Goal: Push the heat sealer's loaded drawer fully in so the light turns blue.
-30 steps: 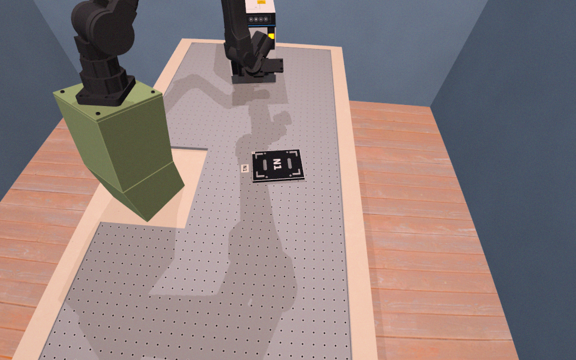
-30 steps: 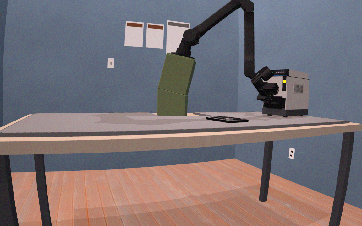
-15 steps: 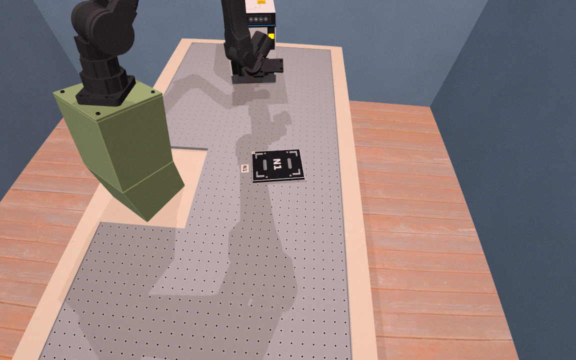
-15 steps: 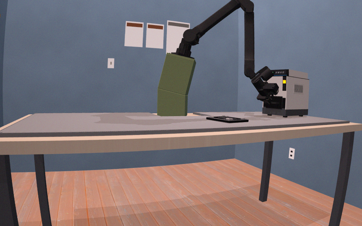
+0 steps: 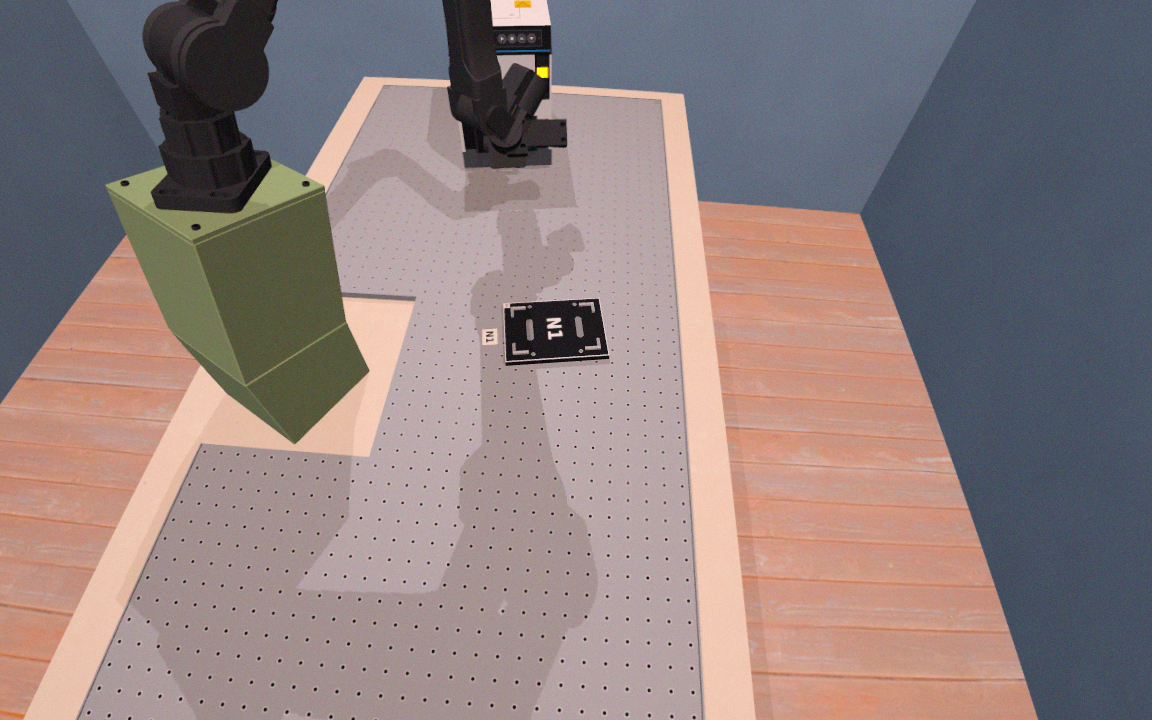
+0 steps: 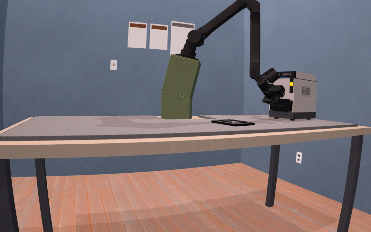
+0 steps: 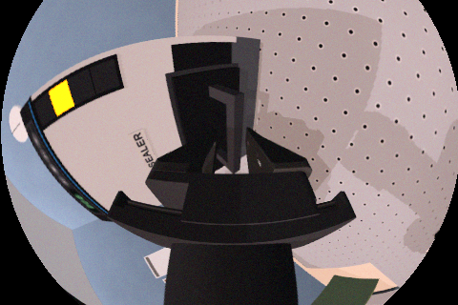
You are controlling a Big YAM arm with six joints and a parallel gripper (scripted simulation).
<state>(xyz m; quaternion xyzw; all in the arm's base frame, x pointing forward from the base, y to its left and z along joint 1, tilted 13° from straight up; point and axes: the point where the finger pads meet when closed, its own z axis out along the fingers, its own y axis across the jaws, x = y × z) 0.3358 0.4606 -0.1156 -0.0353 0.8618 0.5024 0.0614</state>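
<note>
Right now the black drawer is 10 cm to the left of my hand and 1 cm below it. Round my hand: small white label (41 cm to the right, 9 cm below, 3 cm behind).
</note>
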